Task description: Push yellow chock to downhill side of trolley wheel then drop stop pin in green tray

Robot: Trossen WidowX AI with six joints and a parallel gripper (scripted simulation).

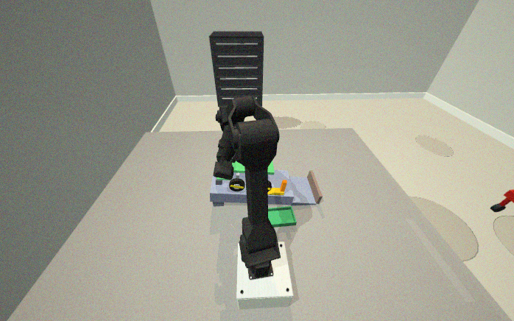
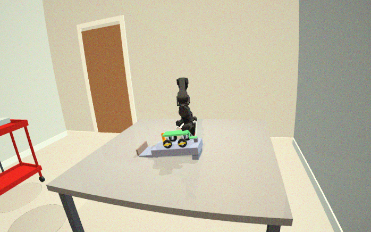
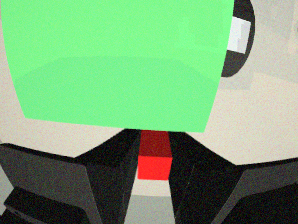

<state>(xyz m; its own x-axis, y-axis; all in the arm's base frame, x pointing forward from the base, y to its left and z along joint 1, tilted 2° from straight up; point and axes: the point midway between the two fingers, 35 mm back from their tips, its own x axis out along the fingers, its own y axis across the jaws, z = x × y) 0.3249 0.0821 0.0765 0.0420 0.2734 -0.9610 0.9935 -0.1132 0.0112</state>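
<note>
The green tray lies 20 cm to the right of my gripper tip, 14 cm below it and 14 cm behind it. Also, from my gripper tip: grey-blue ramp: 12 cm to the right, 9 cm below, 1 cm ahead; green-decked trolley: 11 cm to the right, 2 cm below, 1 cm ahead; red-headed stop pin: right at my gripper tip.
</note>
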